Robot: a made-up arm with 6 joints. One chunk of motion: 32 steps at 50 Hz.
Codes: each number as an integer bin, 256 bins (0 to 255) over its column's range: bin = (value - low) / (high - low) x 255, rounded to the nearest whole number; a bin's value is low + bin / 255 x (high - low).
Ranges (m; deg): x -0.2..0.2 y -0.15..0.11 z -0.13..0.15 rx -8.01..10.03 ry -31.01..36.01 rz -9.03..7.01
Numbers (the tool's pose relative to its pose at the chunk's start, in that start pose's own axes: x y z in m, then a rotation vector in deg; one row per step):
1: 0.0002 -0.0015 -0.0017 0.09 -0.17 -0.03
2: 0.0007 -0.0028 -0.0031 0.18 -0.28 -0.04
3: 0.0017 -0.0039 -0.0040 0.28 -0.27 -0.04
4: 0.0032 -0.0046 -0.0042 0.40 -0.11 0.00
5: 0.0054 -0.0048 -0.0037 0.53 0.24 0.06
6: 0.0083 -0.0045 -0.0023 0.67 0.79 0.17
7: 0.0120 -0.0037 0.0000 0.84 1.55 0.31
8: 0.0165 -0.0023 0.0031 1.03 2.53 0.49
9: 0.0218 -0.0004 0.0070 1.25 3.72 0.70
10: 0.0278 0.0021 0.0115 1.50 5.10 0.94
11: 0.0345 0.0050 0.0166 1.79 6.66 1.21
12: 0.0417 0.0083 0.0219 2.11 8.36 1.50
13: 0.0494 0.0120 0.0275 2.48 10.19 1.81
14: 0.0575 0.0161 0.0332 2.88 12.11 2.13
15: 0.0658 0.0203 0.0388 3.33 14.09 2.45
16: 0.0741 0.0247 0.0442 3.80 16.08 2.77
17: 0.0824 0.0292 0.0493 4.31 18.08 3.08
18: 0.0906 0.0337 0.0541 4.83 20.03 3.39
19: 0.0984 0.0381 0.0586 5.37 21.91 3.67
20: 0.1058 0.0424 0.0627 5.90 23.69 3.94
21: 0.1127 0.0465 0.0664 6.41 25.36 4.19
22: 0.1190 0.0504 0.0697 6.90 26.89 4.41
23: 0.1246 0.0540 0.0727 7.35 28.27 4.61
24: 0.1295 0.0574 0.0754 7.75 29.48 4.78
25: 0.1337 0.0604 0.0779 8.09 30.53 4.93
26: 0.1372 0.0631 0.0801 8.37 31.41 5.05
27: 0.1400 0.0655 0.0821 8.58 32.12 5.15
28: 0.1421 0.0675 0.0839 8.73 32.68 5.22
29: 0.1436 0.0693 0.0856 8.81 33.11 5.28
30: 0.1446 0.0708 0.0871 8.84 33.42 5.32
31: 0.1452 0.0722 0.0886 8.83 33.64 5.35
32: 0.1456 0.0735 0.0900 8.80 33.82 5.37
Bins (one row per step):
1: 128 146 117 114 117 143
2: 128 144 116 116 117 143
3: 129 143 115 117 117 143
4: 130 143 115 119 118 144
5: 131 142 115 121 119 145
6: 133 143 116 123 121 146
7: 135 143 118 125 124 148
8: 138 145 121 128 128 151
9: 141 147 125 131 132 155
10: 145 149 129 134 137 159
11: 149 152 134 139 143 163
12: 154 155 138 143 150 167
13: 159 159 143 148 157 172
14: 164 163 149 154 164 177
15: 169 167 154 160 172 183
16: 175 171 159 167 179 188
17: 180 176 163 174 187 193
18: 185 180 168 181 194 197
19: 190 184 172 189 201 202
20: 195 189 175 197 208 206
21: 199 193 179 204 214 210
22: 203 197 182 211 220 214
23: 207 200 185 217 226 217
24: 210 203 187 223 230 220
25: 213 206 189 228 234 222
26: 215 209 191 232 237 224
27: 217 211 193 235 240 225
28: 218 213 195 237 242 227
29: 219 215 196 238 244 227
30: 220 217 198 238 245 228
31: 220 218 199 238 246 229
32: 220 219 200 238 247 229

